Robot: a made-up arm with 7 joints.
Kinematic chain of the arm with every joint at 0, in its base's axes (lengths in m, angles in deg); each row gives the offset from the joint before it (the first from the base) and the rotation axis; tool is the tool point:
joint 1: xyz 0 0 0.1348 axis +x
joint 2: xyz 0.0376 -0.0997 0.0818 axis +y
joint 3: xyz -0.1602 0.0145 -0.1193 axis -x
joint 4: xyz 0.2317 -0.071 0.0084 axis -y
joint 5: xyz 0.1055 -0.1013 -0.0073 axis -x
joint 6: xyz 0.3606 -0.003 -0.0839 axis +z
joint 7: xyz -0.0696 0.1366 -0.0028 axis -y
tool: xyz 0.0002 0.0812 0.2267
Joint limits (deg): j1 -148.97..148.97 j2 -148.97..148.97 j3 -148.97..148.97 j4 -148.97..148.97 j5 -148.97..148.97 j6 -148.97..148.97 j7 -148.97..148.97
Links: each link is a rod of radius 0.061 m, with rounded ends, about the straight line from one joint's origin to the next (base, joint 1, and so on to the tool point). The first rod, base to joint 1, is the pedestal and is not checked.
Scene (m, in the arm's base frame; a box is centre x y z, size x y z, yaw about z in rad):
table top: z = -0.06
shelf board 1: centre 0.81 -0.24 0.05 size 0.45 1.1 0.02 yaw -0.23
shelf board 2: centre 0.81 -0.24 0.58 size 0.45 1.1 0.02 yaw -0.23
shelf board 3: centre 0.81 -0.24 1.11 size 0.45 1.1 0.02 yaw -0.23
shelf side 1: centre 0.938 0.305 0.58 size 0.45 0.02 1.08 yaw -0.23
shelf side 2: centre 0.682 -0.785 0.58 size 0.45 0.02 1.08 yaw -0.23
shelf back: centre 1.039 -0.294 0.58 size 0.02 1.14 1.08 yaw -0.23
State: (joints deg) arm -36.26 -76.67 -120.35 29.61 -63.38 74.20 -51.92
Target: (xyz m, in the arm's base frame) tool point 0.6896 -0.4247 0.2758
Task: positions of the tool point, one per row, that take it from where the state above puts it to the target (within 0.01 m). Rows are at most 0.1 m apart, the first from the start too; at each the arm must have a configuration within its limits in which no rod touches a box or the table.
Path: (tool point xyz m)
1: 0.4972 -0.1193 0.4272
2: 0.5163 -0.1554 0.3862
3: 0.5336 -0.1861 0.3429
4: 0.5465 -0.2143 0.2951
5: 0.6060 -0.2938 0.2882
6: 0.6554 -0.3617 0.2784
7: 0.6896 -0.4247 0.2758

